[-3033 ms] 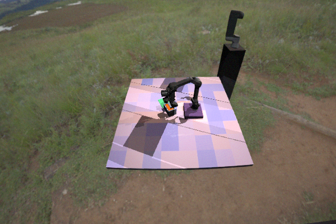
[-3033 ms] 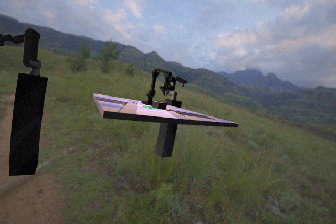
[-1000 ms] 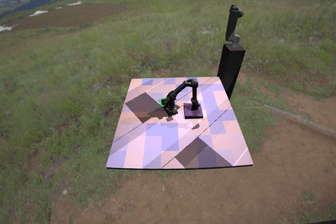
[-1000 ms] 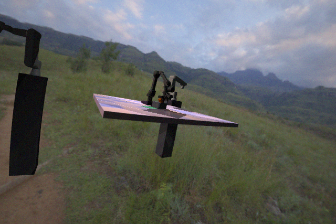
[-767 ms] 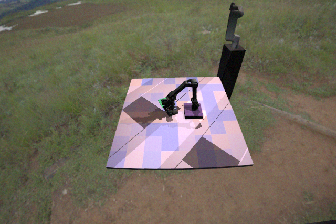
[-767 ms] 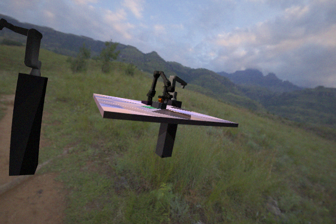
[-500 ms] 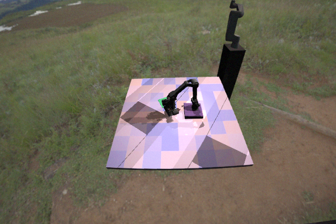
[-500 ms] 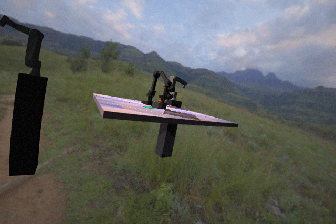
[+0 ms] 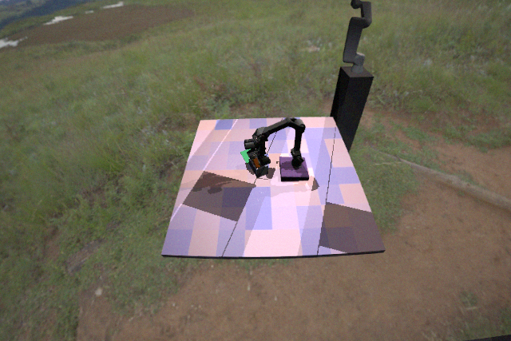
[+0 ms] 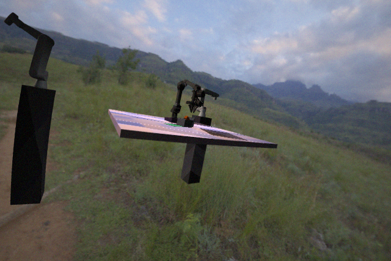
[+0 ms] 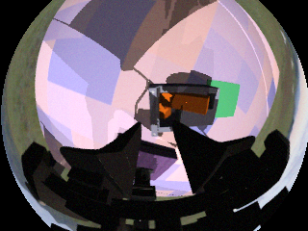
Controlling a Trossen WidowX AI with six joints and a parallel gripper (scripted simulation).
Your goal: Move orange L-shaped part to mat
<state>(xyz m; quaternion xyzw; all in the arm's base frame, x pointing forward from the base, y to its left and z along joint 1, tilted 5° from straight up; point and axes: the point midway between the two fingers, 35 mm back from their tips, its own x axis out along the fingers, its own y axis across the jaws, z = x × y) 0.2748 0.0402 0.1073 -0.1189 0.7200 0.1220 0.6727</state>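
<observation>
Now: gripper tip 4 cm to the left of the orange L-shaped part and 9 cm above it. From my gripper tip the other things lie so: green mat: 7 cm ahead, 21 cm to the right, 15 cm below.
</observation>
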